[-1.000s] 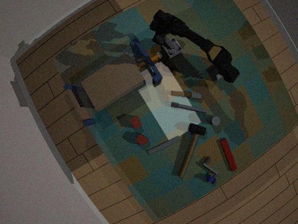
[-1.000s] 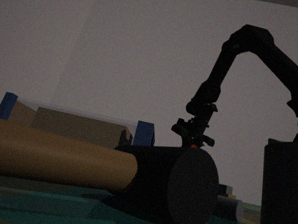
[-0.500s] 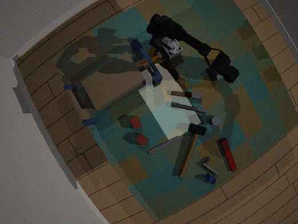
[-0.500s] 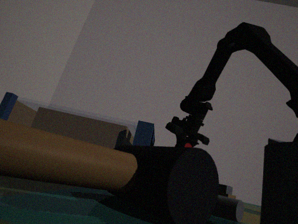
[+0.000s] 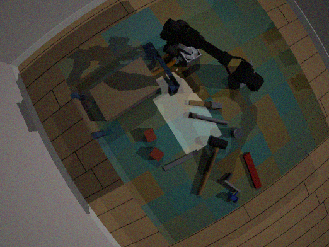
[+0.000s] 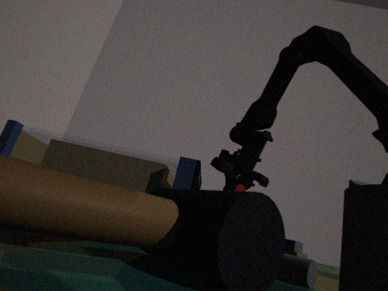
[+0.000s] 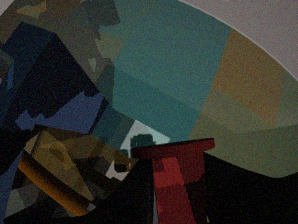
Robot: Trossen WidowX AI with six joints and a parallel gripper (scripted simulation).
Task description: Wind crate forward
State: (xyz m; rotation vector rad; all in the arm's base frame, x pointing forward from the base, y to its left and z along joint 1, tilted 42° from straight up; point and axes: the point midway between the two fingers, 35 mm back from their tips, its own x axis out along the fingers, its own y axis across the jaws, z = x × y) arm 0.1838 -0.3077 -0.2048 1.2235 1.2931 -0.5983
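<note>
The red-knobbed crank is 5 cm to the left of my gripper tip, 2 cm below it and 2 cm behind it. The rest, counted from my gripper tip: grey winch: 10 cm to the left, 10 cm below, 6 cm behind; then red knob: 2 cm to the left, 1 cm behind, 1 cm above; then blue steel frame: 11 cm ahead, 9 cm to the left, 2 cm below.
</note>
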